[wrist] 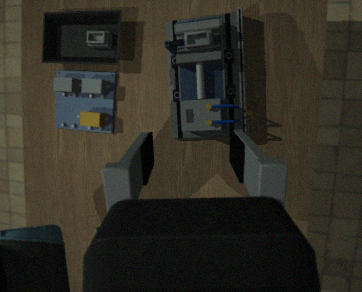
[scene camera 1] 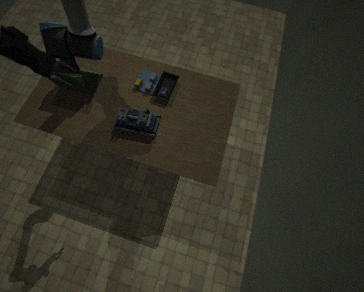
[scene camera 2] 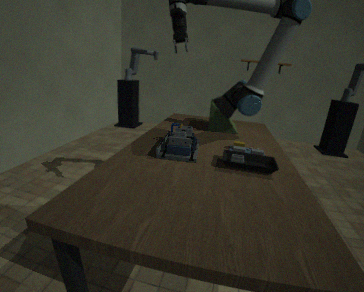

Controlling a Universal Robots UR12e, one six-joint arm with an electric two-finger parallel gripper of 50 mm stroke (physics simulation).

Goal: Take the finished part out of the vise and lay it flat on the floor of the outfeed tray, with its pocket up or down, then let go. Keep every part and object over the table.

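Frame: origin at the arm's base, x up, y right, z ahead, level; metres.
Seen in the pictures: gripper, fingertip midpoint: (wrist: 191, 147) (scene camera 1: 71, 77) (scene camera 2: 181, 51); arm's base, link origin: (scene camera 1: 64, 70) (scene camera 2: 220, 109).
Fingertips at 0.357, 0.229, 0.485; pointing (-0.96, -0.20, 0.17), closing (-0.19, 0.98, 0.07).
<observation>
Pixels of each thing's top centre, then the offset from my fingertips to it, as dx, dy, dz.
- finished part, top centre: (wrist: 196, 38) -0.378, -0.063, +0.188
- vise, top centre: (wrist: 200, 71) (scene camera 2: 181, 131) (scene camera 1: 134, 116) -0.394, -0.054, +0.122
- grey pocketed block, top centre: (wrist: 95, 36) (scene camera 2: 238, 155) -0.446, -0.345, +0.224
- blue plate, top centre: (wrist: 83, 101) (scene camera 1: 147, 82) -0.485, -0.405, +0.057
- yellow block, top centre: (wrist: 89, 119) (scene camera 2: 239, 142) (scene camera 1: 138, 81) -0.449, -0.362, +0.007
The finished part (wrist: 198, 38), a small grey block with a rectangular pocket facing up, sits between the jaws at the far end of the vise (scene camera 1: 137, 127) (scene camera 2: 179, 151) (wrist: 202, 111). The outfeed tray (scene camera 1: 171, 82) (scene camera 2: 265, 164) (wrist: 70, 47) is a black open box to the left of the vise in the wrist view. Another grey pocketed block (wrist: 97, 38) lies in it toward its right wall. My gripper (scene camera 1: 79, 80) (scene camera 2: 181, 48) (wrist: 191, 147) is open and empty, high above the table, back from the vise on the robot-base side.
A blue plate (scene camera 1: 145, 88) (wrist: 72, 107) stands beside the tray, nearer the robot base, with two grey blocks (wrist: 93, 86) and a yellow block (scene camera 1: 138, 82) (scene camera 2: 239, 144) (wrist: 92, 119). Blue pins (wrist: 222, 106) with yellow ends stick out sideways on the vise's near end. The green robot pedestal (scene camera 2: 220, 120) stands behind.
</observation>
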